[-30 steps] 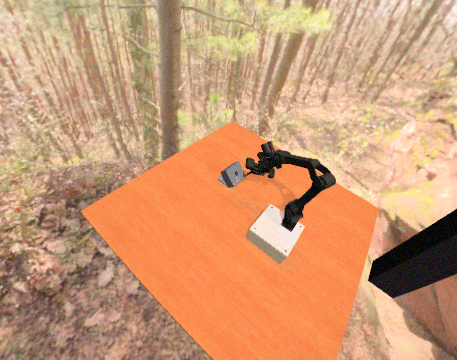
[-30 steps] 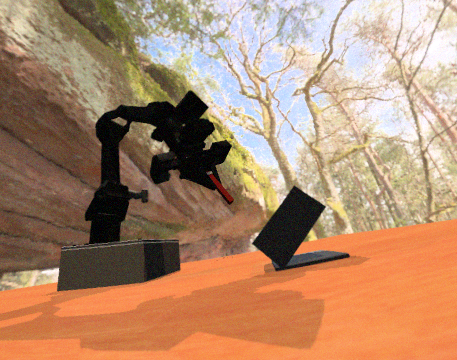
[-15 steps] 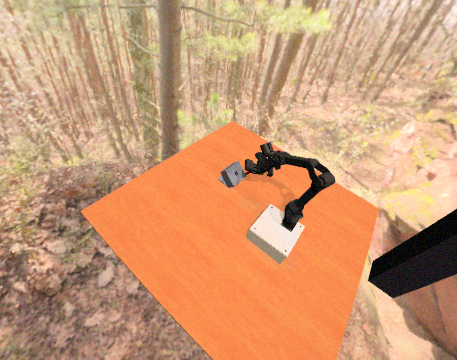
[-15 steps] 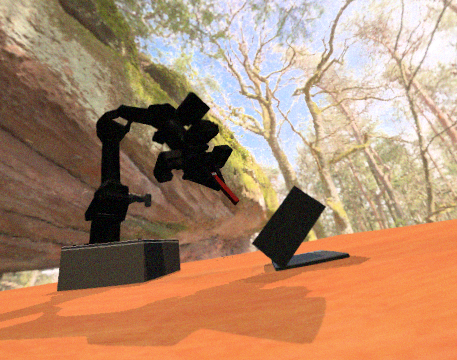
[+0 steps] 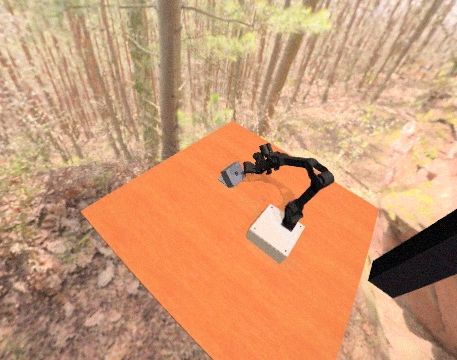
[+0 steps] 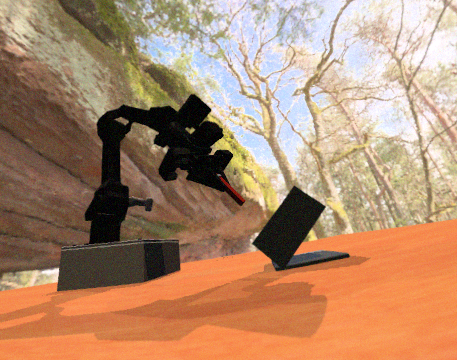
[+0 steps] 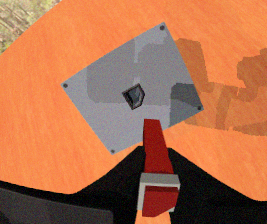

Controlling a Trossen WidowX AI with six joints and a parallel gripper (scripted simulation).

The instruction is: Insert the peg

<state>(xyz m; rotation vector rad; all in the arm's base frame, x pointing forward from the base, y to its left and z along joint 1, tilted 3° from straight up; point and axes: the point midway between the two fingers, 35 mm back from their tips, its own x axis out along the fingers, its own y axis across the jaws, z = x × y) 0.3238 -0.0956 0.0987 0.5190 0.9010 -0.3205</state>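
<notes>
The sloped panel lies 90 mm ahead of my gripper tip and 90 mm below it. From my gripper tip the other things lie so: red square-sided peg (10 mm behind, 10 mm above); then flat foot plate (110 mm ahead, 150 mm below).
</notes>
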